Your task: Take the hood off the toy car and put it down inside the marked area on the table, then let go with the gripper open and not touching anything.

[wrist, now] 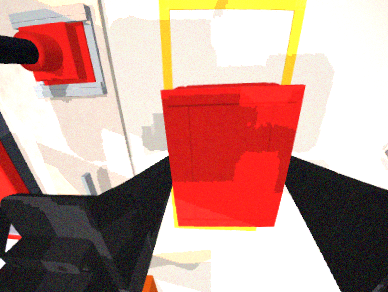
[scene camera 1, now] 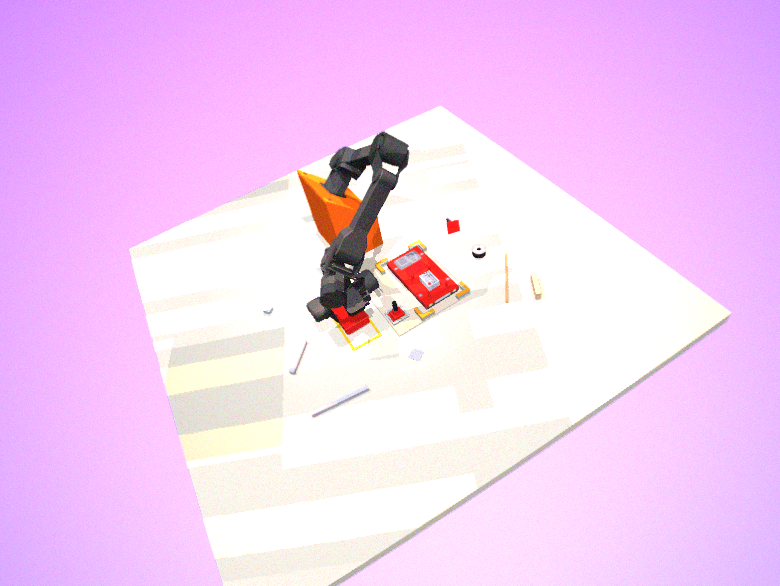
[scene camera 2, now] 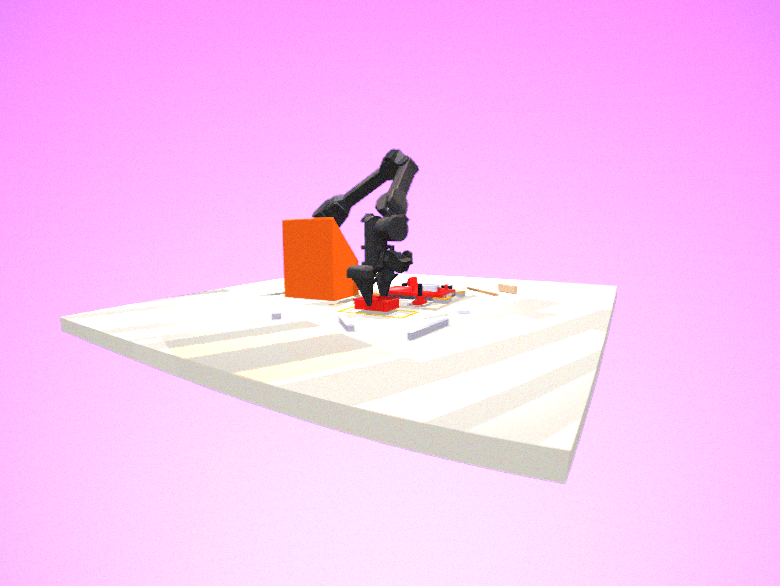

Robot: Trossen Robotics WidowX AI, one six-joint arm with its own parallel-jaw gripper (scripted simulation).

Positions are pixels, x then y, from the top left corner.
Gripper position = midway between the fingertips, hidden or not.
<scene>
The gripper (scene camera 2: 376,303) holds a red hood (wrist: 229,145).
</scene>
